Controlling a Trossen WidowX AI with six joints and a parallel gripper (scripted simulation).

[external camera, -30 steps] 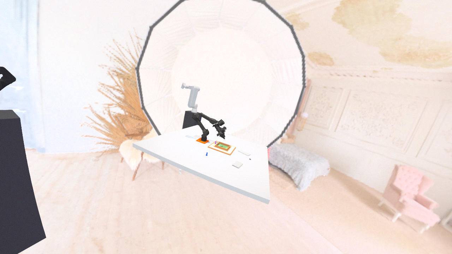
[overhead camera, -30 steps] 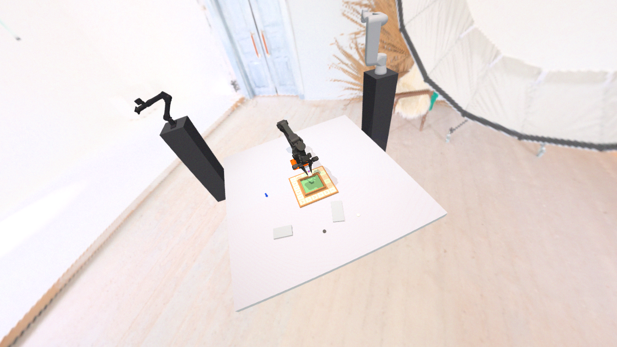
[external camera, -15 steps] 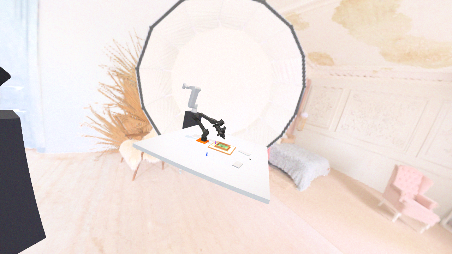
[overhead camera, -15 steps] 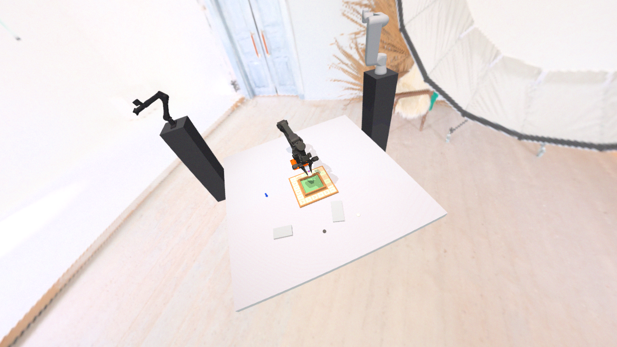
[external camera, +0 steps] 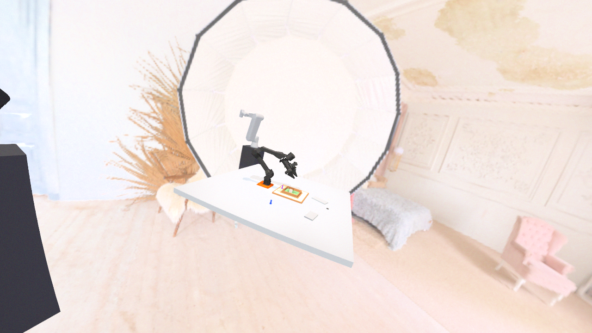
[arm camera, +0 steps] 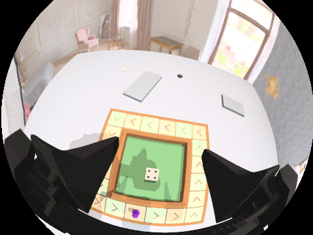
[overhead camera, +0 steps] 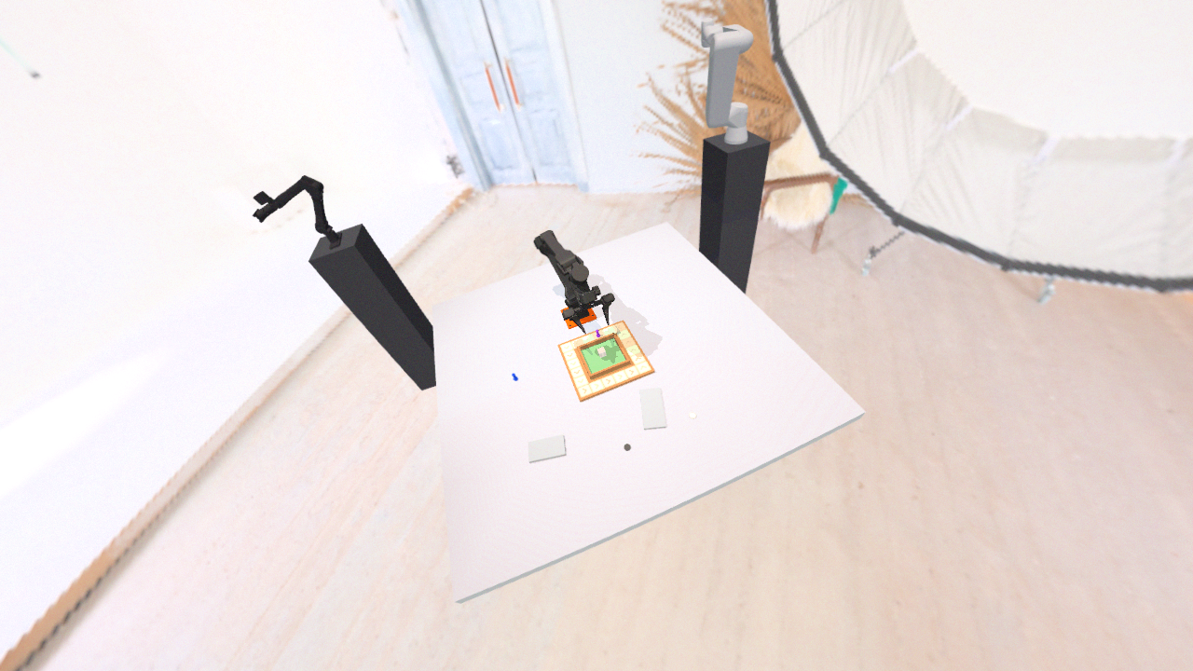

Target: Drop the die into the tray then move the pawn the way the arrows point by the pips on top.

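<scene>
The purple pawn is 14 cm below my gripper tip, 11 cm behind it and 1 cm to the left of it. From my gripper tip the other things lie so: blue pawn 34 cm to the right, 15 cm below, 5 cm behind; then dark disc 36 cm ahead, 16 cm below, 4 cm to the right; then white die 14 cm below, 2 cm behind.
</scene>
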